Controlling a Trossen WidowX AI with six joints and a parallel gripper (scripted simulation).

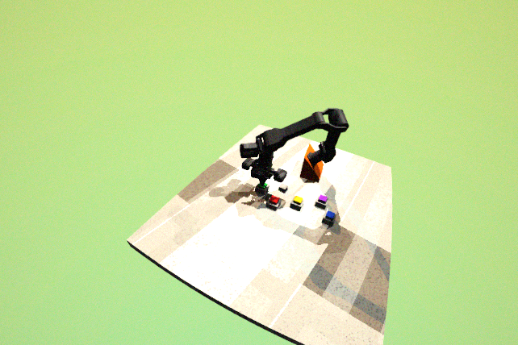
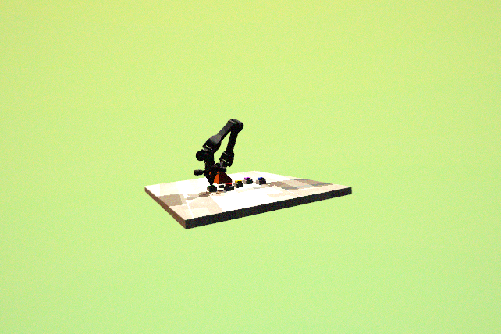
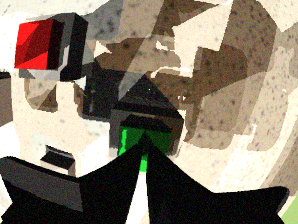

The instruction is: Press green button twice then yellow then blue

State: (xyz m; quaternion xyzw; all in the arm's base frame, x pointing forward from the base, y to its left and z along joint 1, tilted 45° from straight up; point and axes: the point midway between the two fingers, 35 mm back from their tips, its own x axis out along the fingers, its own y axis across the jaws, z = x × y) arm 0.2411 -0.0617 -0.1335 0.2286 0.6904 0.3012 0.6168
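The green button is 10 mm below my gripper tip. Also, from my gripper tip: yellow button: 170 mm to the left; then purple button: 260 mm to the left, 60 mm behind; then red button: 90 mm to the left, 60 mm ahead.
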